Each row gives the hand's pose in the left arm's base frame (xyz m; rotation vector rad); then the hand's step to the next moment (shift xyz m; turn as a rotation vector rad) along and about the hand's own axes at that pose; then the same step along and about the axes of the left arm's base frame.
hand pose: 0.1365 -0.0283 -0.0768 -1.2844 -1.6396 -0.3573
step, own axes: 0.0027 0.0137 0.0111 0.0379 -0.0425 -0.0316
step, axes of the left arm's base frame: 0.0063 0.0150 -0.0074 -0.0188 -0.0180 0.0597
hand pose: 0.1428 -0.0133 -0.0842 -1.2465 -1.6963 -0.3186
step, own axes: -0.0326 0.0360 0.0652 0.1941 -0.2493 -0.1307
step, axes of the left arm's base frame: -0.0049 0.0410 -0.0700 -0.1398 -0.0849 0.3003
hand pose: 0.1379 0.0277 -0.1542 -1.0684 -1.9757 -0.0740
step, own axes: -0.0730 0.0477 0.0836 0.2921 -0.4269 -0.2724
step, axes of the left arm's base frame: -0.0027 0.0173 -0.1195 -0.1968 -0.1920 0.5159
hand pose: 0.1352 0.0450 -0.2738 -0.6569 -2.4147 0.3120
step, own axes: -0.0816 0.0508 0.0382 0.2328 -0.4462 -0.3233
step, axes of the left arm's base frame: 0.0522 -0.0021 -0.0893 -0.1320 -0.2363 0.5335
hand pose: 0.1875 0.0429 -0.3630 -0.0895 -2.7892 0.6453
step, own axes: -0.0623 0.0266 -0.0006 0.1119 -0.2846 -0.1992
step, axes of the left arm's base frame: 0.0599 0.0166 -0.0269 -0.0510 -0.1581 0.3250
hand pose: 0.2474 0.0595 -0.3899 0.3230 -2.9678 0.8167
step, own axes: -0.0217 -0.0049 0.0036 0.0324 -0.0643 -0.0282
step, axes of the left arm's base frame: 0.0223 -0.0019 -0.0028 -0.0183 -0.0456 0.0597
